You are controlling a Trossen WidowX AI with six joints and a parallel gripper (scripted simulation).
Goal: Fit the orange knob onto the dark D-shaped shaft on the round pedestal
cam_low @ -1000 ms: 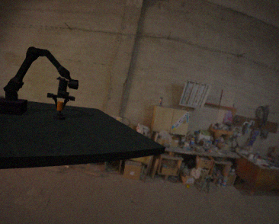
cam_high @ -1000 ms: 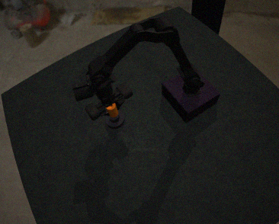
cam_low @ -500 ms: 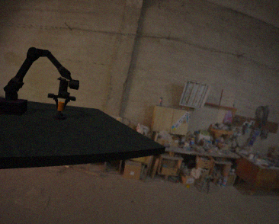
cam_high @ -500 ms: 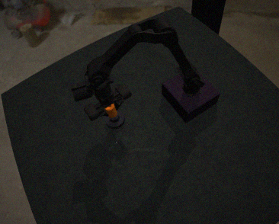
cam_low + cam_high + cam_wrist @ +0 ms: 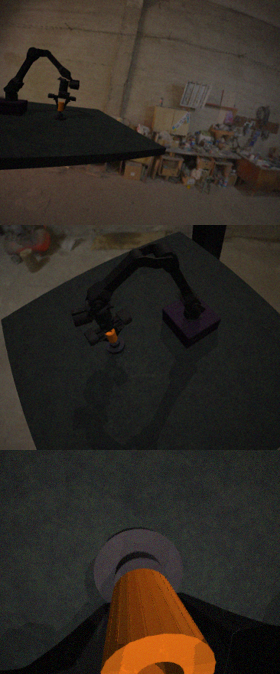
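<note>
Now: the orange knob 2 cm above my gripper tip. Also, from my gripper tip: dark shaft 4 cm below.
</note>
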